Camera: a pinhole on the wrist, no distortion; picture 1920 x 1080 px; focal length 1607.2 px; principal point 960.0 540.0 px. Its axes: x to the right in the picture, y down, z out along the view. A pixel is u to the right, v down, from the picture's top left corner.
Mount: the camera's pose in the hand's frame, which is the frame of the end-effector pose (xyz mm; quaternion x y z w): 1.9 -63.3 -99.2 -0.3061 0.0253 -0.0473 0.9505
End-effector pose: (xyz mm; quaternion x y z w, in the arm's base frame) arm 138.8 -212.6 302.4 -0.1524 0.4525 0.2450 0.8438
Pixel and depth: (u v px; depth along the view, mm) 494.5 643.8 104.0
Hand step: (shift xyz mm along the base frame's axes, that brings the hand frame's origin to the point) -24.8 -9.4 6.3
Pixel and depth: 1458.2 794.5 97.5
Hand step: -2.7 -1.0 -50.3
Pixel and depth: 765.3 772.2 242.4
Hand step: -9.2 126.0 43.4
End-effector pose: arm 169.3 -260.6 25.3 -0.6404 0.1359 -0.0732 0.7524
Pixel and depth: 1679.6 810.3 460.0
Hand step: 287.5 183.0 -235.4
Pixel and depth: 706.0 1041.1 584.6
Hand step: 23.1 337.2 -383.3
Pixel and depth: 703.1 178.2 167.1
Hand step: 3.3 60.7 4.2
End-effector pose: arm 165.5 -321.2 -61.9 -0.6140 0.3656 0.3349 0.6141
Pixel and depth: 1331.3 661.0 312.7
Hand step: -55.4 138.3 -154.5
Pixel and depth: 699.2 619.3 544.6
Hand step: -252.7 336.0 -115.2
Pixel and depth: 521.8 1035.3 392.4
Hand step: -262.4 158.8 -86.2
